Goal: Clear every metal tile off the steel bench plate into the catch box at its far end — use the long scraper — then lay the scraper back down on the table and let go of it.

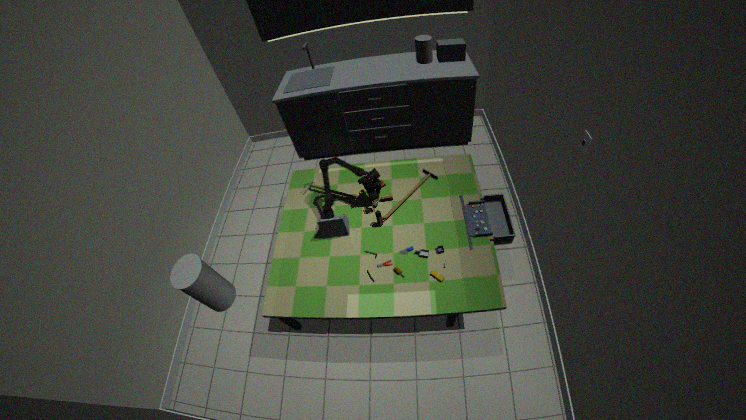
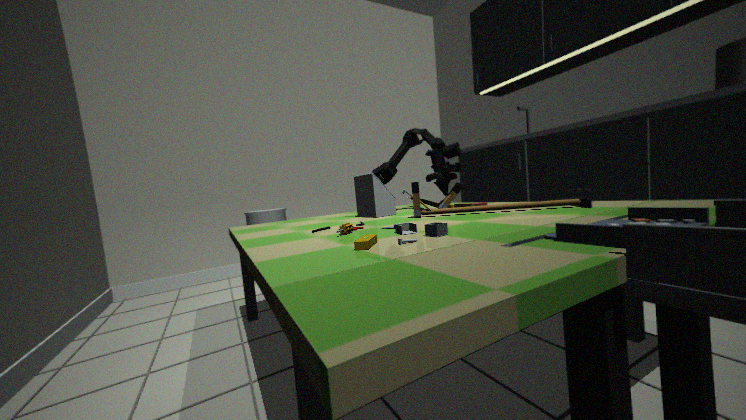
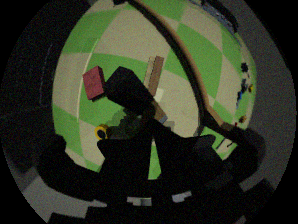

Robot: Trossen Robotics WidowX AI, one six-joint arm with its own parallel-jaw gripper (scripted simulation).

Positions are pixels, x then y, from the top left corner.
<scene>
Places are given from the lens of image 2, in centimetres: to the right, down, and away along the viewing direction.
long scraper (image 2: 580,202): 73, -3, 105
</scene>
